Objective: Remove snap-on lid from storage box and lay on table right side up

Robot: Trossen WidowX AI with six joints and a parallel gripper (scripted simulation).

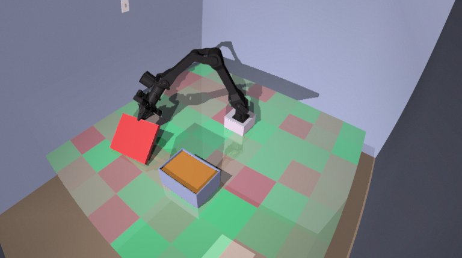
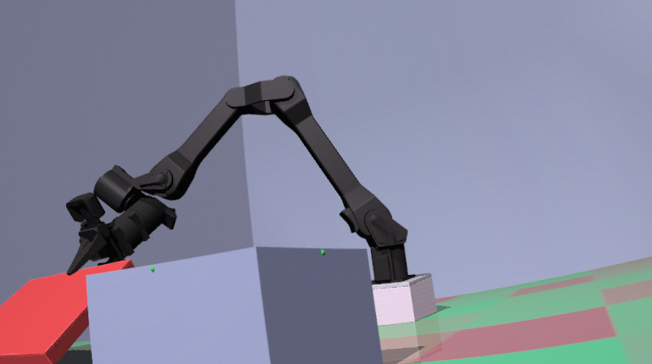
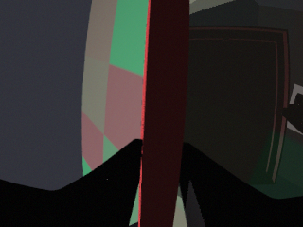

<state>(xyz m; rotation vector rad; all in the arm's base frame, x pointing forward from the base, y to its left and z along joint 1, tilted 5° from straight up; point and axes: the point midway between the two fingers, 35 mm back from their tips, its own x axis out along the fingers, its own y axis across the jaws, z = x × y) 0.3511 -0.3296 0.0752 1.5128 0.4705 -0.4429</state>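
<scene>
Now: the red square lid 70 mm ahead of my gripper tip, 20 mm to the left of it and 40 mm below it. From my gripper tip the other things lie so: grey storage box: 50 mm ahead, 370 mm to the left, 60 mm below.
</scene>
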